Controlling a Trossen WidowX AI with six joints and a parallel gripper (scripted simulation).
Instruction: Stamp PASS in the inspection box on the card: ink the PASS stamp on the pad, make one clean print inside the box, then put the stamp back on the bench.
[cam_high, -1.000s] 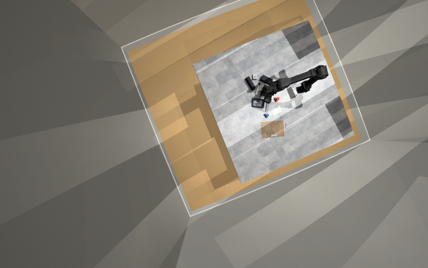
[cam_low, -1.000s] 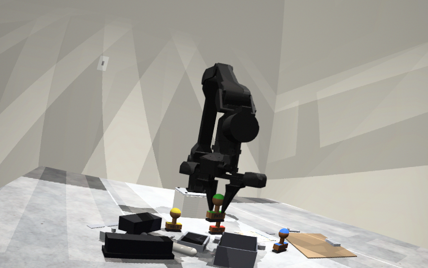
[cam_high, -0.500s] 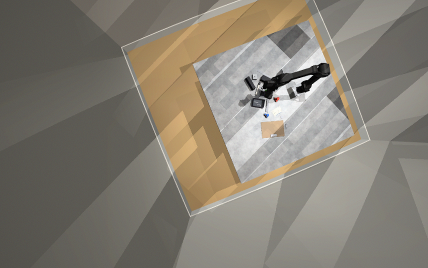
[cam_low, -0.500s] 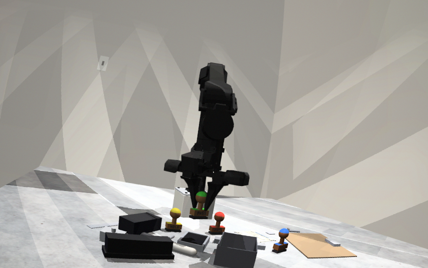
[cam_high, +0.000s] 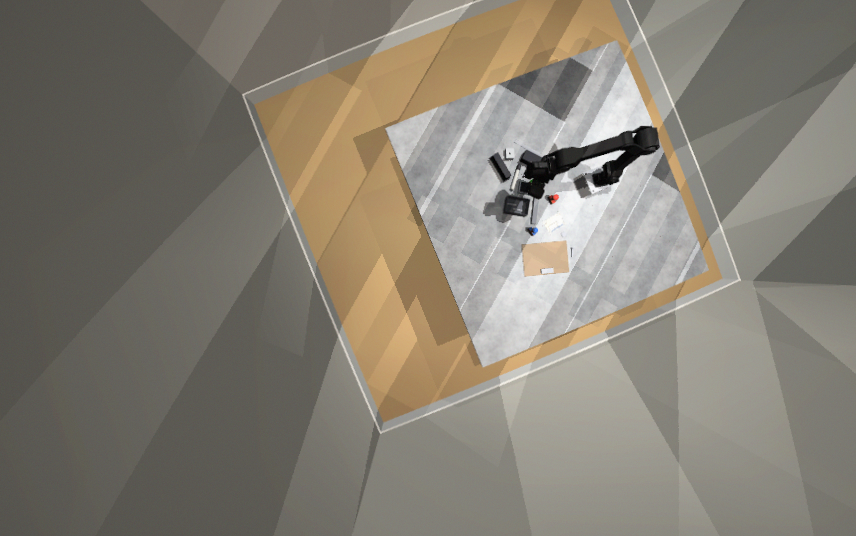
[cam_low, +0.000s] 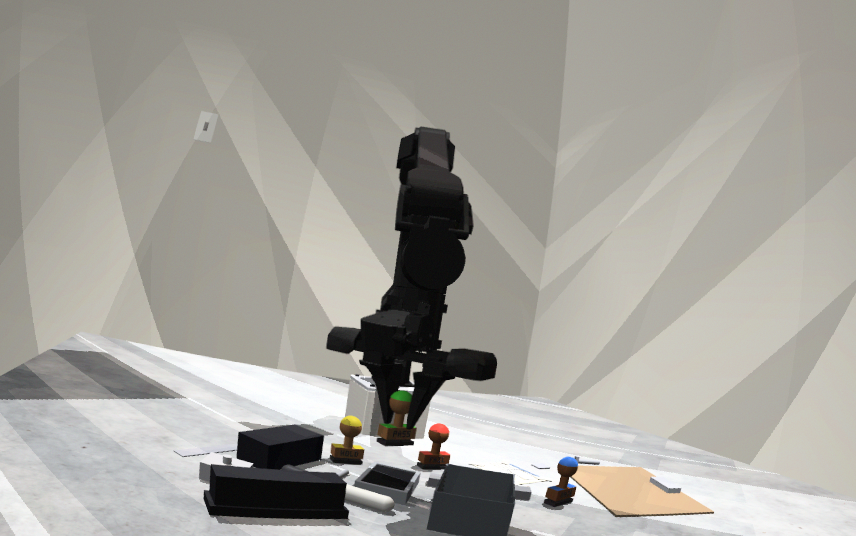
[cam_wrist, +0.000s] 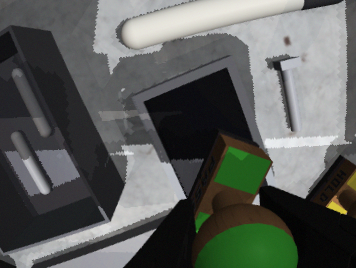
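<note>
Now: the dark ink pad 80 mm below my gripper tip. Round my gripper tip: yellow-knobbed stamp 90 mm behind, 40 mm to the right, 60 mm below; green-topped stamp right at my gripper tip; white cylinder 40 mm ahead, 80 mm to the right, 70 mm below.
</note>
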